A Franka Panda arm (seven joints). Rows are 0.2 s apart.
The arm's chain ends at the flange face. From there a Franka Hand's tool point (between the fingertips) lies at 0.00 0.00 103.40 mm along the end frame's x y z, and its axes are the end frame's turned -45 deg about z.
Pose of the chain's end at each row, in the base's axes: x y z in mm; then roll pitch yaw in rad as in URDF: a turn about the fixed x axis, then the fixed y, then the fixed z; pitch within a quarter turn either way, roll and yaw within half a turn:
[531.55 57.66 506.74 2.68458 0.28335 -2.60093]
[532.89 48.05 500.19 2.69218 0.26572 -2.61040]
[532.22 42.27 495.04 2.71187 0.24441 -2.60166]
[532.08 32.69 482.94 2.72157 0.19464 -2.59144]
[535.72 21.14 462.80 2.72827 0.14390 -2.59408]
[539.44 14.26 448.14 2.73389 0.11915 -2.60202]
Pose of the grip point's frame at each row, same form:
[530.31 110.13 417.65 3.02388 0.52045 -1.78059]
[531.22 99.17 410.33 3.01487 0.50305 -1.79653]
[529.58 90.91 403.83 3.01225 0.47456 -1.79399]
[525.60 78.18 390.31 2.97989 0.43308 -1.80007]
[525.69 63.67 369.09 2.94588 0.39248 -1.81749]
[528.06 55.23 353.89 2.93155 0.37088 -1.83151]

